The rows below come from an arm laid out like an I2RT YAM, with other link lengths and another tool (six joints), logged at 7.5 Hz.
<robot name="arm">
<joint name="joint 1" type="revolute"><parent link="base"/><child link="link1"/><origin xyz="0 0 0.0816" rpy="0 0 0"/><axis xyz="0 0 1"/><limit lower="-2.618" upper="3.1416"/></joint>
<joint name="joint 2" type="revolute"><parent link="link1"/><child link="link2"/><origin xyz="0.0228 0.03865 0.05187" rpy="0 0 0"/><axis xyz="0 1 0"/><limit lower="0" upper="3.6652"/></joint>
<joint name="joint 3" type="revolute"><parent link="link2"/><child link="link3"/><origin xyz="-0.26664 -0.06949 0" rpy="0 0 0"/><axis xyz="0 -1 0"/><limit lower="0" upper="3.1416"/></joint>
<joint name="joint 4" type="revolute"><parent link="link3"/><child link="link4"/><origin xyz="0.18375 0.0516 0.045" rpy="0 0 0"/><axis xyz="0 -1 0"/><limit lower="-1.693" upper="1.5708"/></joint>
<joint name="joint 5" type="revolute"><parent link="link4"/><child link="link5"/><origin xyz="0.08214 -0.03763 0.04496" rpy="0 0 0"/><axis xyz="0 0 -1"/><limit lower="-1.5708" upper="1.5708"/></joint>
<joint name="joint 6" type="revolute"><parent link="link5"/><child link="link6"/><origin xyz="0.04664 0 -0.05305" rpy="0 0 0"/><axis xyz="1 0 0"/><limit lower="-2.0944" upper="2.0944"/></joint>
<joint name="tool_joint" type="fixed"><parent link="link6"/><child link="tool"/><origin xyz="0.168 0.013 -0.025" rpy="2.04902 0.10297 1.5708"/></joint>
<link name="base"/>
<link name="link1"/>
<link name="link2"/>
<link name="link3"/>
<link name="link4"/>
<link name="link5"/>
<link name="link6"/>
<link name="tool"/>
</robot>
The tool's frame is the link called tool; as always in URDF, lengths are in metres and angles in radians.
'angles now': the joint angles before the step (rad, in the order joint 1, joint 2, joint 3, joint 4, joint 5, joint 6). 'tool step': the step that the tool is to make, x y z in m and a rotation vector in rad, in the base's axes. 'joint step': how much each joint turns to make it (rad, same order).
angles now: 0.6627 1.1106 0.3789 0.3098 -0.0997 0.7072
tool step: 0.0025 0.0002 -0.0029 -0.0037 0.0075 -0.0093
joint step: 0.0014 0.0183 0.0001 0.0106 0.0090 0.0060
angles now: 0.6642 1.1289 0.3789 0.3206 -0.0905 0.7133
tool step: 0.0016 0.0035 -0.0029 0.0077 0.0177 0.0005
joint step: 0.0001 0.0306 0.0014 0.0215 -0.0075 0.0153
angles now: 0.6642 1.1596 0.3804 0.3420 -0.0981 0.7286
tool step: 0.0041 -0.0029 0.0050 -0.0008 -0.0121 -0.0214
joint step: 0.0000 -0.0140 0.0137 -0.0185 0.0228 0.0016
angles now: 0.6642 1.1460 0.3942 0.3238 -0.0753 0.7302
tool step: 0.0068 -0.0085 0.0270 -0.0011 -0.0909 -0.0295
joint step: 0.0000 -0.0845 0.0365 -0.0521 0.0491 -0.0413
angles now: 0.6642 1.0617 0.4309 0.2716 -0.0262 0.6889
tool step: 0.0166 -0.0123 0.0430 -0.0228 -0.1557 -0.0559
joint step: 0.0000 -0.0692 0.0689 -0.0277 0.0875 -0.0919
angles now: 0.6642 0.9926 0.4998 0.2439 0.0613 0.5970
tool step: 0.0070 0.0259 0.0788 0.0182 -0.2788 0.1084
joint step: 0.0002 0.0304 0.0847 0.1802 -0.0866 -0.1700
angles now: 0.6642 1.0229 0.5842 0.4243 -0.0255 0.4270
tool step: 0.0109 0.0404 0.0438 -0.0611 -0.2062 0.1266
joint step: 0.0001 0.1579 0.1379 0.1293 -0.1337 -0.1705
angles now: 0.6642 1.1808 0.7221 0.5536 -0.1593 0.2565
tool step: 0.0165 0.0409 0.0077 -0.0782 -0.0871 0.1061
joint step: 0.0016 0.1792 0.1626 0.0138 -0.1150 -0.1075
